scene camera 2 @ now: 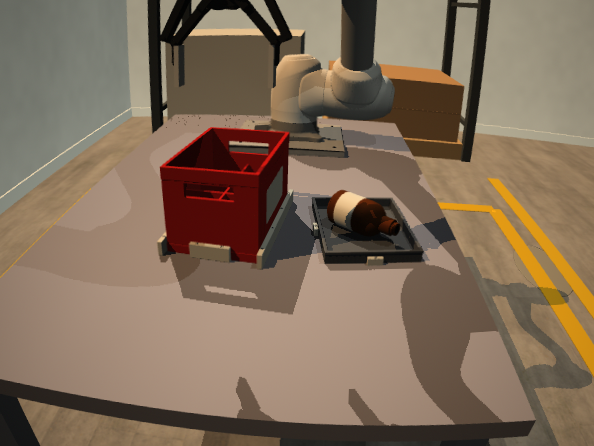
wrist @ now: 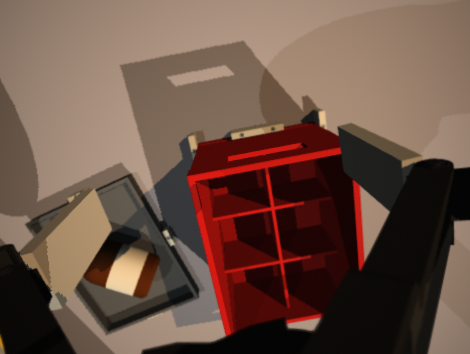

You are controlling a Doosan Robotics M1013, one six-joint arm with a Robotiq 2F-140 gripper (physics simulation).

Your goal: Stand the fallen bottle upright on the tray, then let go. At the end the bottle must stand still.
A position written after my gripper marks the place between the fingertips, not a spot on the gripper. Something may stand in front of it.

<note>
In view: my gripper [scene camera 2: 224, 86], a brown bottle [scene camera 2: 366, 217] and a shallow tray [scene camera 2: 339, 245].
The brown bottle also shows in the wrist view [wrist: 119, 267]. The shallow tray shows as well in the wrist view [wrist: 133, 221]. My gripper is seen too in the wrist view [wrist: 220, 179].
</note>
